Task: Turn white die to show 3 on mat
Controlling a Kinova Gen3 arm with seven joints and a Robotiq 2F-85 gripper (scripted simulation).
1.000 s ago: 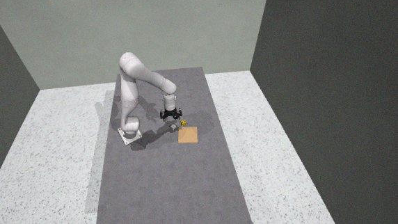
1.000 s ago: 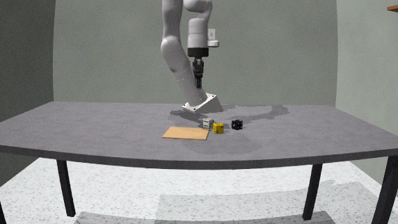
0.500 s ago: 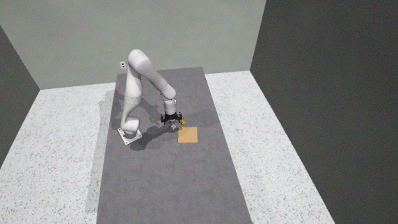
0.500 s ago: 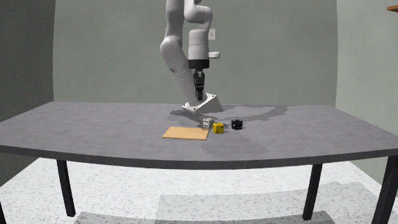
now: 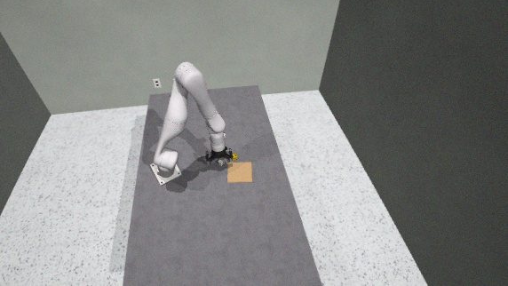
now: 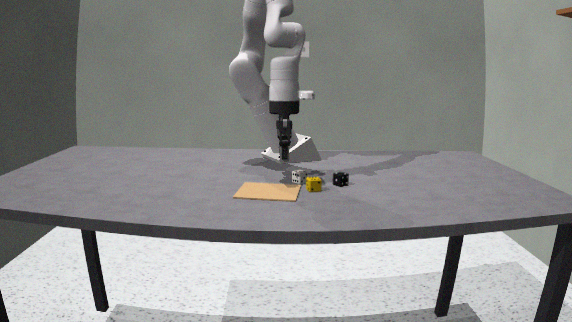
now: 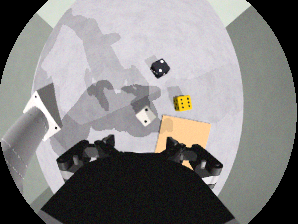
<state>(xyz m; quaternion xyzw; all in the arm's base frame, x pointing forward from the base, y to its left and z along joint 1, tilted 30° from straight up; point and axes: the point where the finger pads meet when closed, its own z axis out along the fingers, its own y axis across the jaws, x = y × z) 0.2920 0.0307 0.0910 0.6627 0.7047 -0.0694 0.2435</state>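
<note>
Now: hand 5 cm above the white die, 4 cm to the right of it and 1 cm short of it. Round my hand: tan mat: 11 cm ahead, 6 cm below, 4 cm to the right; yellow die: 9 cm ahead, 7 cm to the left, 5 cm below; black die: 14 cm to the left, 5 cm below, 4 cm ahead.
</note>
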